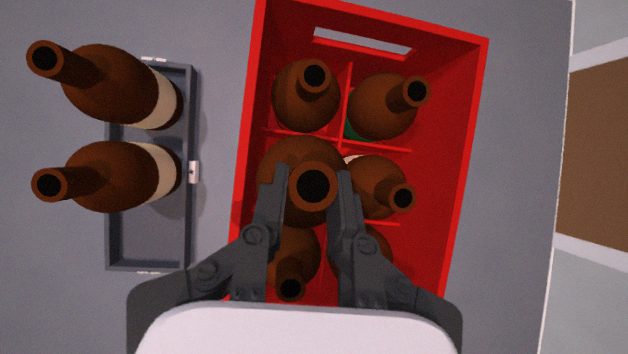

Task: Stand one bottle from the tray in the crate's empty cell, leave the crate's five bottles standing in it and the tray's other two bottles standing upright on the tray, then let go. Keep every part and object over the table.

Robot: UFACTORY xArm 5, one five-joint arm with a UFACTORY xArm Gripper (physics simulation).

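Places are measured from the arm's base along level axes (x right, y ahead, z up), in centimetres.
Where they show: gripper, fingertip midpoint: (309, 182).
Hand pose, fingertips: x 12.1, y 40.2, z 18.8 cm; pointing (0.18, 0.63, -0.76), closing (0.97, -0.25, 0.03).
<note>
Each offset is from my fingertips to the centre of the thing. "pt": to the spot under its first point. Level surfaces: height alone.
My gripper (309, 182) is shut on the neck of a brown bottle @(dz -5.7, dx +0.0, dy -0.5 cm) (306, 149), which looks upright over the middle-left cell of the red crate @(pt dz -3.8, dx -3.2, dy +5.9 cm) (248, 100). Its body hides that cell, so how deep its base sits cannot be told. Five other brown bottles stand in the crate: back left (300, 107), back right (375, 110), middle right (372, 180), front left (302, 250) and front right (381, 247), the last partly behind a finger. Two brown bottles @(dz -13.0, dx -17.4, dy +10.8 cm) (112, 82) @(dz -13.0, dx -18.9, dy +1.7 cm) (115, 175) with cream labels stand upright on the dark tray @(pt dz -20.2, dx -15.8, dy -7.1 cm) (188, 230), left of the crate.
The grey table @(dz -21.3 cm) (515, 150) extends around the crate and tray. Its right edge (562, 150) shows beyond the crate, with a brown and pale floor past it. The crate's thin red dividers @(dz -16.2, dx +9.4, dy +1.5 cm) (377, 145) run close around the held bottle. The tray's front compartment holds no bottle.
</note>
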